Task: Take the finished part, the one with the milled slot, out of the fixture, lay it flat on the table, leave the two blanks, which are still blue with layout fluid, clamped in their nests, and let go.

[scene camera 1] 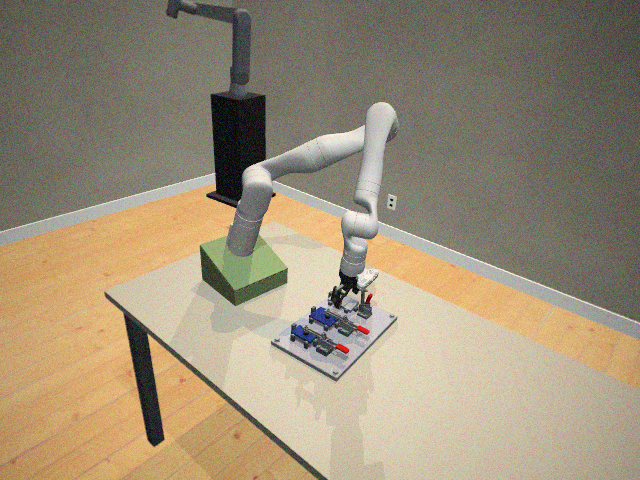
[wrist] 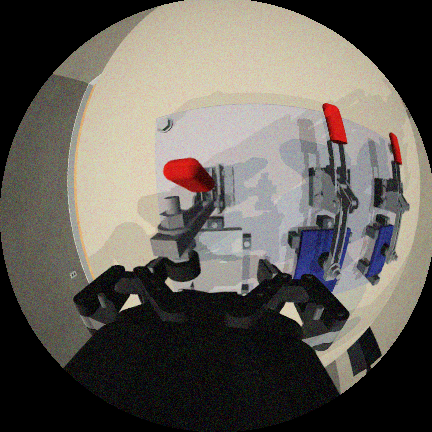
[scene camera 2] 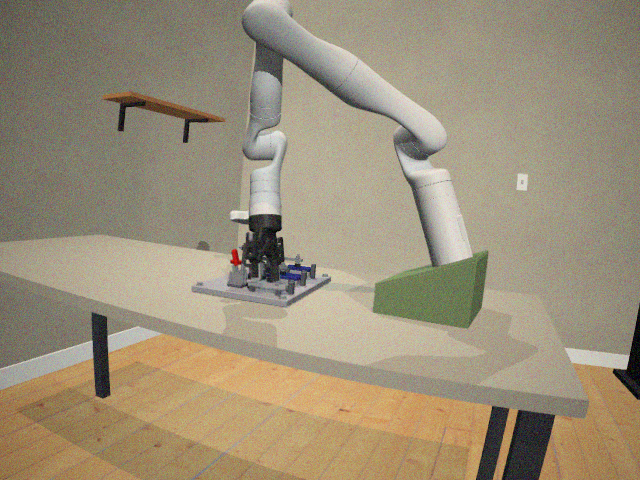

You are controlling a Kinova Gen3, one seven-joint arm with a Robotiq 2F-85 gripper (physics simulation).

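Places are measured from the arm's base along level axes (x ahead, y left, z up), in centimetres.
Pixels of known places: gripper, fingertip midpoint: (scene camera 1: 346, 300) (wrist: 212, 267) (scene camera 2: 266, 280); arm's base at its link origin: (scene camera 1: 240, 247) (scene camera 2: 452, 261).
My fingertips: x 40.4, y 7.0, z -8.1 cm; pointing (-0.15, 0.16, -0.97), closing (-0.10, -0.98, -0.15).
For each thing: its top centre in the pictures, then the offset to it from my fingertips. "spot": a spot on its surface instead. Level surfaces: height alone.
- finished part at its top centre: (wrist: 214, 276) (scene camera 2: 270, 280) (scene camera 1: 343, 298) dx -1.0, dy -0.1, dz +0.1 cm
- red handle at its top centre: (wrist: 176, 172) (scene camera 2: 235, 249) (scene camera 1: 370, 294) dx +8.3, dy -0.3, dz +6.2 cm
- black tip at a spot on its surface: (wrist: 185, 270) spot: dx +4.4, dy -0.7, dz +7.4 cm
- table at its surface level: dz -3.8 cm
The finished part (scene camera 1: 350, 305) (scene camera 2: 266, 285) (wrist: 220, 245), a light grey plate, lies flat in its nest at one end of the fixture (scene camera 1: 369, 338) (scene camera 2: 217, 290) (wrist: 250, 120); its slot is hard to make out. Its clamp is swung up, with a red handle (scene camera 1: 368, 298) (scene camera 2: 235, 257) (wrist: 187, 172) and a black tip (wrist: 185, 270) close by the left finger in the wrist view. My gripper (scene camera 1: 344, 298) (scene camera 2: 263, 276) (wrist: 212, 267) is open and empty, pointing down low over the part; its body hides the part's near end. Two blue blanks, the middle one (scene camera 1: 324, 316) (wrist: 310, 255) and the outer one (scene camera 1: 303, 334) (wrist: 382, 250), sit clamped in their nests.
Two closed clamps with red handles (scene camera 1: 362, 329) (scene camera 1: 342, 348) (wrist: 335, 124) (wrist: 395, 149) hold the blanks beside my gripper. Locating posts stand around the nests. The green base block (scene camera 1: 258, 281) (scene camera 2: 429, 294) stands on the table (scene camera 1: 465, 387) (scene camera 2: 170, 315). A wall shelf (scene camera 2: 165, 107) hangs behind.
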